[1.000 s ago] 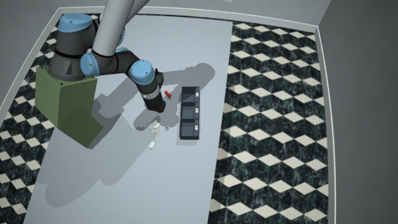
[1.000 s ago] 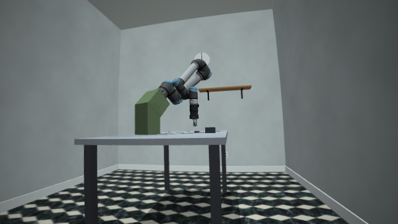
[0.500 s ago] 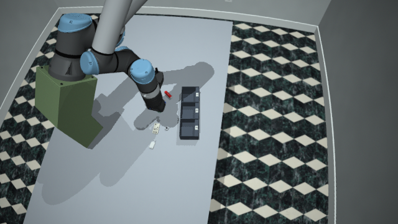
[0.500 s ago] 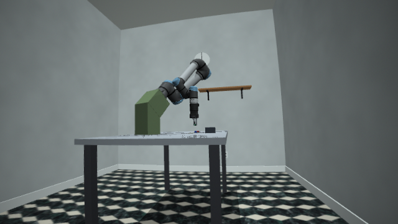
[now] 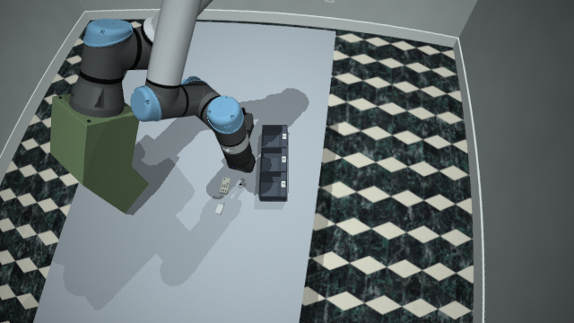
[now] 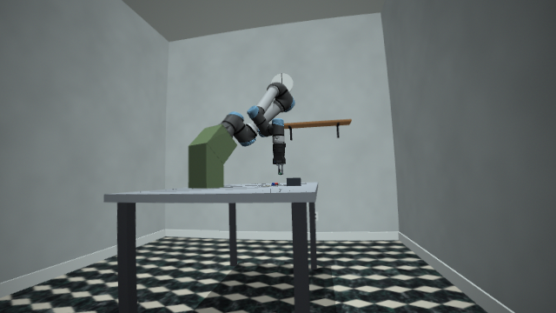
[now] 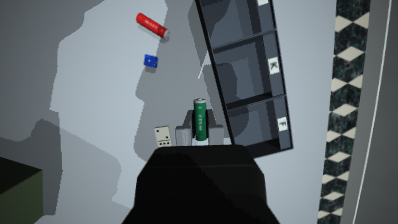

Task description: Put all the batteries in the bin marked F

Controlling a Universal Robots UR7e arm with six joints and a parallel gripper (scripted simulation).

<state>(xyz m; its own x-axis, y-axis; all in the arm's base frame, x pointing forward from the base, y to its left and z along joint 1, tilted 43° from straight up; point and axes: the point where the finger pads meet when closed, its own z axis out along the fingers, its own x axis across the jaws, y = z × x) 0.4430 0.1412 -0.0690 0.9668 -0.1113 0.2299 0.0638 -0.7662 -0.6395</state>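
Right now my hand is 70 mm past the red battery, 120 mm to the right of it and 80 mm above it. From my hand the other things lie so: dark bin (60 mm ahead, 60 mm to the left, 60 mm below); then green battery (10 mm below); then ring-shaped part (20 mm behind, 50 mm to the right, 80 mm below).
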